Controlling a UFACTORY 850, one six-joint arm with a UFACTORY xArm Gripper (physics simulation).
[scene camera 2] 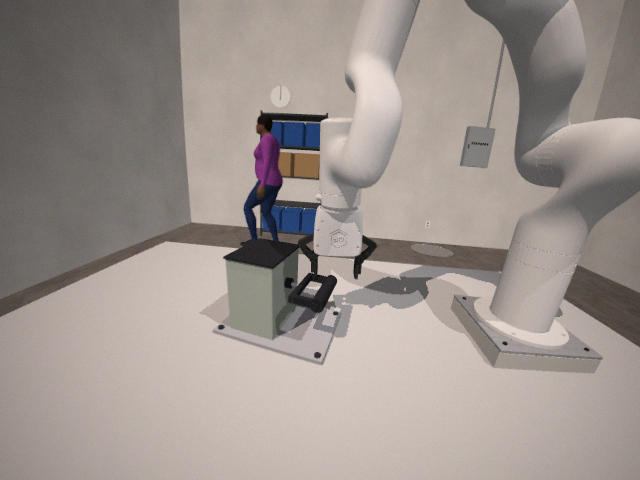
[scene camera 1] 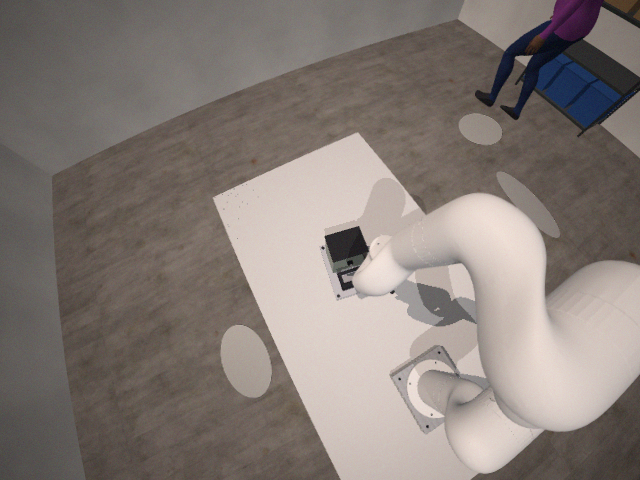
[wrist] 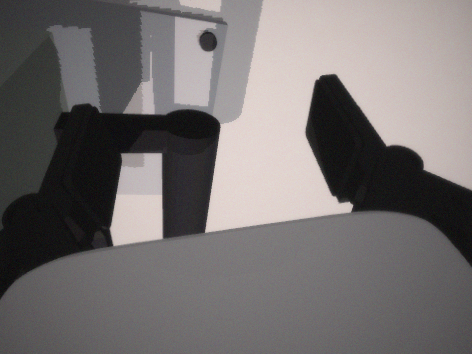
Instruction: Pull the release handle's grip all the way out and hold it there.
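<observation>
The release handle's black grip bar is the outer side of a rectangular loop at the side of the pale green box with a black top. A short piece of light rod shows between the loop and the box's black collar. My gripper is open and points down over the handle. In the wrist view the bar lies between the spread fingers, nearer the left one, touching neither. The left finger hides part of the loop. In scene camera 1 the arm hides the fingers.
The box stands on a grey base plate with dark bolts, on the white table. The arm's square mount stands at the right in scene camera 2. A person is beyond the table, by a shelf of bins.
</observation>
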